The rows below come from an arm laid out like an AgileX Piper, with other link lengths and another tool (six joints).
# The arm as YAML. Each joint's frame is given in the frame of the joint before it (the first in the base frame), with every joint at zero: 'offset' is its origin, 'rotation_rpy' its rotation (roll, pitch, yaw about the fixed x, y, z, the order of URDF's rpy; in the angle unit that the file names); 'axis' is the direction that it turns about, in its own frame. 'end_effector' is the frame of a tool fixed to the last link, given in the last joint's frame.
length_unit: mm
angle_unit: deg
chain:
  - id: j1
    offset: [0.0, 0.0, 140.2]
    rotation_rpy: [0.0, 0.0, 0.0]
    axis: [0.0, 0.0, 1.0]
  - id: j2
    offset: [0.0, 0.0, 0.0]
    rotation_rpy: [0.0, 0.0, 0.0]
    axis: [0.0, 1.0, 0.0]
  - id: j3
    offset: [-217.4, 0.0, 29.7]
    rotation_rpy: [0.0, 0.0, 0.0]
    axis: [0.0, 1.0, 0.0]
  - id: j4
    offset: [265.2, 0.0, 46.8]
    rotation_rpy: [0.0, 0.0, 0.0]
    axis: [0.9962, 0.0, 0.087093]
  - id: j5
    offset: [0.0, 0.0, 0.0]
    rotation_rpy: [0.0, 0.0, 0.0]
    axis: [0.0, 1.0, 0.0]
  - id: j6
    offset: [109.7, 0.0, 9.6]
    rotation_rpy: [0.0, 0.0, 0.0]
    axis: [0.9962, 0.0, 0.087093]
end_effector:
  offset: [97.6, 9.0, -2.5]
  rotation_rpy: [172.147, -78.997, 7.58]
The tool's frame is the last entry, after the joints.
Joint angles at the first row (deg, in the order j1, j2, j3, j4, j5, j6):
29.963 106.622 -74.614 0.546 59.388 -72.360
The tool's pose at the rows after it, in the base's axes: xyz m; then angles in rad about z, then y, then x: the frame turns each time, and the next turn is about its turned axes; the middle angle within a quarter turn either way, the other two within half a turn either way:
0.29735 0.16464 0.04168 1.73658 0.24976 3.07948
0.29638 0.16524 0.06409 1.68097 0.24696 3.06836
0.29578 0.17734 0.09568 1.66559 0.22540 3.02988
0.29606 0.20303 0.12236 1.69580 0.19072 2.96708
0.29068 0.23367 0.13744 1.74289 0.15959 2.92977
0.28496 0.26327 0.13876 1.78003 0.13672 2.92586
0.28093 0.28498 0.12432 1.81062 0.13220 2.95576
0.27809 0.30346 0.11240 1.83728 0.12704 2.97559
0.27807 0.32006 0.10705 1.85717 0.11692 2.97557
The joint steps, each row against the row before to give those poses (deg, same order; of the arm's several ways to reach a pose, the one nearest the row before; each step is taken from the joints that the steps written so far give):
0.000 -1.391 -0.417 -0.182 1.636 3.231
0.244 -2.441 -1.791 -0.364 3.590 3.435
1.709 -2.645 -3.458 0.000 3.637 2.084
3.423 -0.940 -4.265 0.000 1.165 0.960
4.107 0.984 -4.135 0.332 0.443 1.014
3.508 3.319 -4.401 0.704 0.215 1.315
2.166 4.856 -3.552 0.973 0.001 0.556
1.703 4.278 -3.479 0.796 0.000 0.230
1.312 3.449 -3.760 0.472 0.000 0.114

